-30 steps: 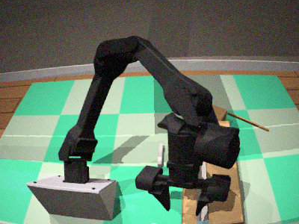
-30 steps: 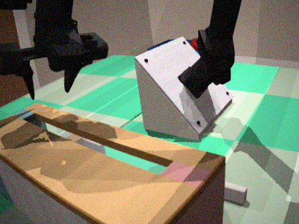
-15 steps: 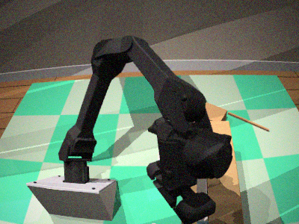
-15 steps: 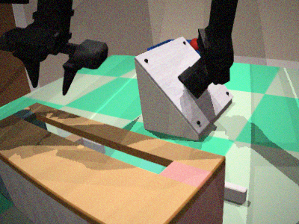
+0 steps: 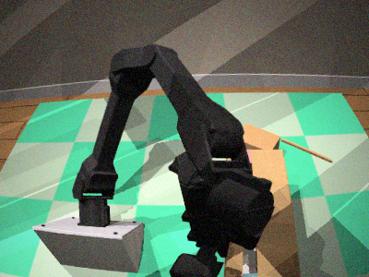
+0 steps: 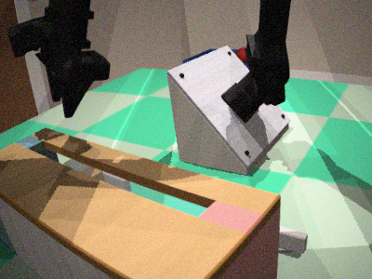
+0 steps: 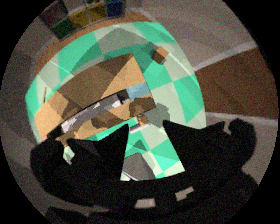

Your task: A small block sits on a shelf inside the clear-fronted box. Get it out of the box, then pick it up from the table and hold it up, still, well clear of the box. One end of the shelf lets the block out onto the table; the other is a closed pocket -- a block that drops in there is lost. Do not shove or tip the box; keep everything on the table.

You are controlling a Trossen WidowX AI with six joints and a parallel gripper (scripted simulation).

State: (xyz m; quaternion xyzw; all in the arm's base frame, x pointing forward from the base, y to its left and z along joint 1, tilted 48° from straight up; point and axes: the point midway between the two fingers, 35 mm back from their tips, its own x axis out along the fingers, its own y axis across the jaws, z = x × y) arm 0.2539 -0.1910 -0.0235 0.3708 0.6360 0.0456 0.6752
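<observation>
The small tan block lies 30 mm behind my gripper tip, 20 mm to the right of it and 140 mm below it. The rest, counted from my gripper tip: thin brown stick (330 mm ahead, 440 mm to the left, 160 mm below); wooden box (60 mm ahead, 140 mm to the left, 100 mm below).
</observation>
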